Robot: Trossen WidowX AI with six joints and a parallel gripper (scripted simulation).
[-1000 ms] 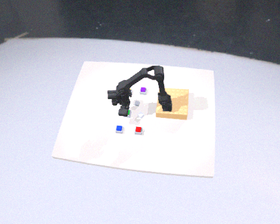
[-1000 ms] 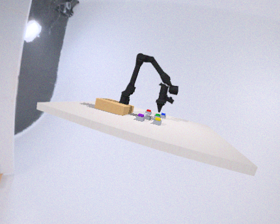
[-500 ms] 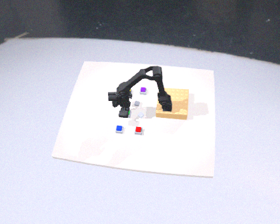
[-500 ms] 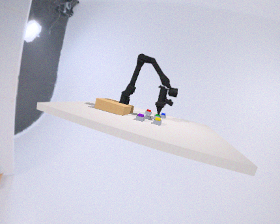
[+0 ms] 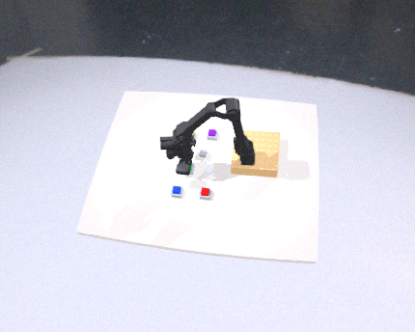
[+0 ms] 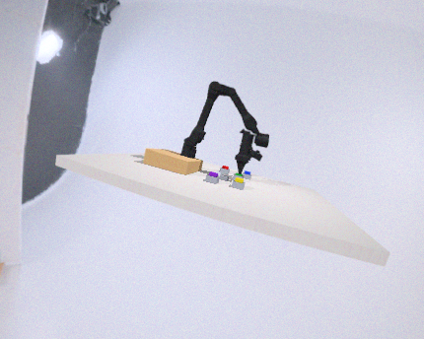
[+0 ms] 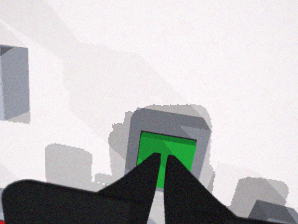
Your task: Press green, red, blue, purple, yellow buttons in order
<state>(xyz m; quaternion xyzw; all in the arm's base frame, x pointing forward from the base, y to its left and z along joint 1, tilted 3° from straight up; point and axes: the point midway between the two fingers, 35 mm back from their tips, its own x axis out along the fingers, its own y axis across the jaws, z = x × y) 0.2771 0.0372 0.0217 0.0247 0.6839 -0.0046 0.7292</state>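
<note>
Right now the green button is 1 cm below my gripper tip. From my gripper tip the other things lie so: grey block: 6 cm behind, 9 cm to the right, 2 cm below; then white block: 10 cm behind, 2 cm below; then blue button: 3 cm ahead, 13 cm to the left.
</note>
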